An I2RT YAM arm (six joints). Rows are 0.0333 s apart.
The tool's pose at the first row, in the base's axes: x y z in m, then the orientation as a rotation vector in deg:
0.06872 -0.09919 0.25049 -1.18 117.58 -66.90
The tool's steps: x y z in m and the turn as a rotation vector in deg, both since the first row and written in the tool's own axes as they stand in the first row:
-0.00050 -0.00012 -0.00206 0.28 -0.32 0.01
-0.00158 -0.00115 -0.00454 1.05 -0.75 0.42
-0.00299 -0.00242 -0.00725 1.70 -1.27 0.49
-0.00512 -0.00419 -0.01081 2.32 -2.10 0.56
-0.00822 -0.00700 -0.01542 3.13 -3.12 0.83
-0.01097 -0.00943 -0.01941 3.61 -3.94 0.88
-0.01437 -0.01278 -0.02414 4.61 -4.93 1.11
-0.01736 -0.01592 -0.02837 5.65 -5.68 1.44
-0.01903 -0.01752 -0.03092 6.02 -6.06 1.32
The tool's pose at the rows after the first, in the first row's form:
0.06776 -0.09758 0.25148 -1.22 117.13 -67.11
0.06665 -0.09598 0.25362 -0.67 116.22 -67.54
0.06555 -0.09423 0.25621 -0.59 115.36 -68.03
0.06426 -0.09190 0.25985 -0.70 114.25 -68.41
0.06267 -0.08905 0.26515 -0.62 112.82 -68.81
0.06134 -0.08656 0.26978 -0.81 111.81 -69.06
0.05971 -0.08384 0.27570 -0.67 110.30 -69.66
0.05816 -0.08150 0.28107 -0.27 108.95 -70.28
0.05724 -0.07997 0.28401 -0.43 108.42 -70.62

